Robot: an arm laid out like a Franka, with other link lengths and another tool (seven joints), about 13 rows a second.
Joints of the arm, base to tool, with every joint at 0 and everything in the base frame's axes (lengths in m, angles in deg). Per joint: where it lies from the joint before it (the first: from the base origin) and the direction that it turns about. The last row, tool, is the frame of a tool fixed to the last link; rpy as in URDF.
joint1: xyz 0 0 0.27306 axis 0 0 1
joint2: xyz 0 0 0 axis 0 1 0
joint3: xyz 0 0 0.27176 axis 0 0 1
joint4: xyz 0.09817 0 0 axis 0 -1 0
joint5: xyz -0.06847 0 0.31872 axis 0 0 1
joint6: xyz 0 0 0 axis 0 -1 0
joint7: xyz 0.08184 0 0 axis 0 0 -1
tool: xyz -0.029 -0.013 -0.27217 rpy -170.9 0 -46.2
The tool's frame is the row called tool.
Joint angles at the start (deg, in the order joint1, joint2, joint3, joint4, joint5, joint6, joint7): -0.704, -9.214, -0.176, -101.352, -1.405, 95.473, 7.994
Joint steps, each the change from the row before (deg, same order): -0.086, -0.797, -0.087, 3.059, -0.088, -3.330, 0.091; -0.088, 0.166, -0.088, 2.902, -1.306, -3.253, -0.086; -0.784, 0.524, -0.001, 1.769, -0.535, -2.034, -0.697; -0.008, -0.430, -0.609, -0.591, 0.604, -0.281, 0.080; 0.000, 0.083, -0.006, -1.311, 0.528, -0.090, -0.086; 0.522, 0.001, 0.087, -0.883, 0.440, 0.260, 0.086
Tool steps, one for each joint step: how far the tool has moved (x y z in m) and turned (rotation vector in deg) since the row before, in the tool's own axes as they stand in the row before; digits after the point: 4 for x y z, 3 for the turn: -0.0009, 0.0015, -0.0236, 0.371, 0.426, 0.291; 0.0037, 0.0061, -0.0160, -1.188, 0.770, 0.059; 0.0055, 0.0070, -0.0066, -1.011, 0.002, 0.175; -0.0011, 0.0046, 0.0005, 0.025, -0.719, 0.771; -0.0050, 0.0034, 0.0086, -0.882, -1.313, 0.036; -0.0064, -0.0020, 0.0057, -0.232, -0.784, -0.460
